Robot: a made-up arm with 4 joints.
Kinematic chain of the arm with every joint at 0, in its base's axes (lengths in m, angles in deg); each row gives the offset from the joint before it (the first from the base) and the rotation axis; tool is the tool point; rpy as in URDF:
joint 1: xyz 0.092 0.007 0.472 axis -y
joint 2: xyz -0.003 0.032 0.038 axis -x
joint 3: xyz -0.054 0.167 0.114 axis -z
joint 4: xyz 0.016 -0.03 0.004 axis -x
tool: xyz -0.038 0.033 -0.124 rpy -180 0 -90
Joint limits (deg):
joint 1: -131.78..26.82
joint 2: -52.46..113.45
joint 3: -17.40..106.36
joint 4: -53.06..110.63
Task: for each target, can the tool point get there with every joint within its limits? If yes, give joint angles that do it. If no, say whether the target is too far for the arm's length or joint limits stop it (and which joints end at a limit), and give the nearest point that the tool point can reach.
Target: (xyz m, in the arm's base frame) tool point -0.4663 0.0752 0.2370
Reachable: no: too far | nearest point -0.1884 0.0665 0.3540 | short by 0.302 m
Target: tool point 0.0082 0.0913 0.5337
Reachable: yes | joints -28.87 61.02 11.18 63.98
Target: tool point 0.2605 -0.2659 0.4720
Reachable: no: joint limits stop it (at a limit: joint 2, joint 4) | nearest point 0.2371 -0.0594 0.4720 | short by 0.208 m
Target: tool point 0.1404 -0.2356 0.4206
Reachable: no: joint limits stop it (at a limit: joint 1, joint 2, joint 3, joint 4) | nearest point 0.2062 -0.0586 0.4113 | short by 0.189 m
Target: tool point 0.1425 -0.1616 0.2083
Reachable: no: joint limits stop it (at a limit: joint 1, joint 2) | nearest point 0.1218 -0.0252 0.2727 | short by 0.152 m
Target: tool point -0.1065 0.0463 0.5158
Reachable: yes | joints -55.75 88.92 82.69 42.21
